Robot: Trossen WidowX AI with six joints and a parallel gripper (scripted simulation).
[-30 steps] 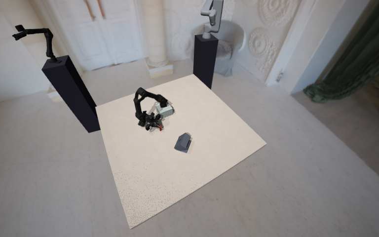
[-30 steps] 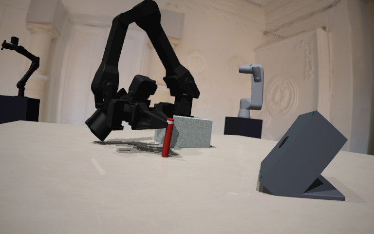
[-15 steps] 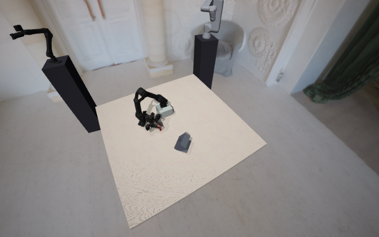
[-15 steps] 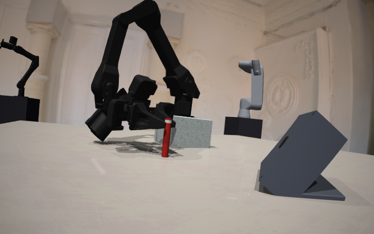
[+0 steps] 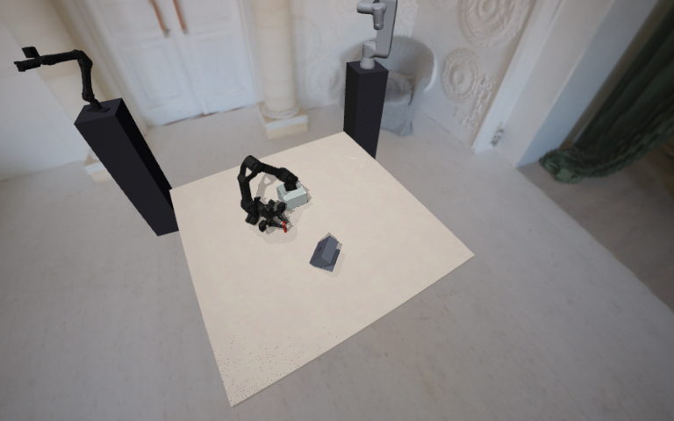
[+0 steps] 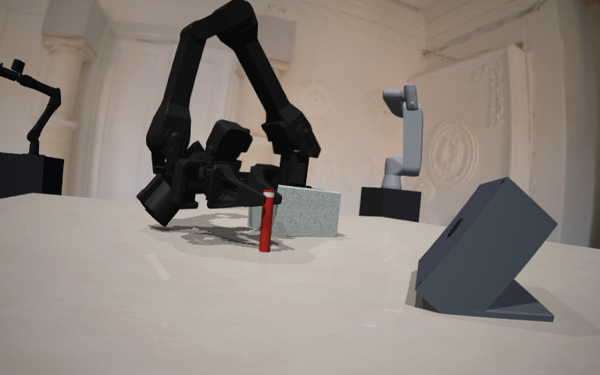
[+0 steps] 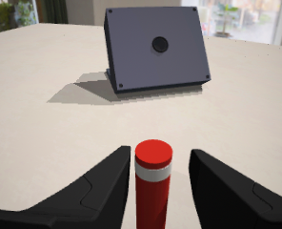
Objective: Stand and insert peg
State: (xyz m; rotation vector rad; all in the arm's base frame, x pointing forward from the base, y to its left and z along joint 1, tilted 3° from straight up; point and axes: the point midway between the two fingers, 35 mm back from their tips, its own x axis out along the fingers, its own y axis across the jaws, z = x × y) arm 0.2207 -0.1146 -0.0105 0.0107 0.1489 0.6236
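My gripper tip is now 1 cm past the red peg and 1 cm above it. The rest, counted from my gripper tip: dark sloped panel 21 cm ahead, 14 cm to the left, 2 cm below; then panel foot 22 cm ahead, 16 cm to the left, 7 cm below.
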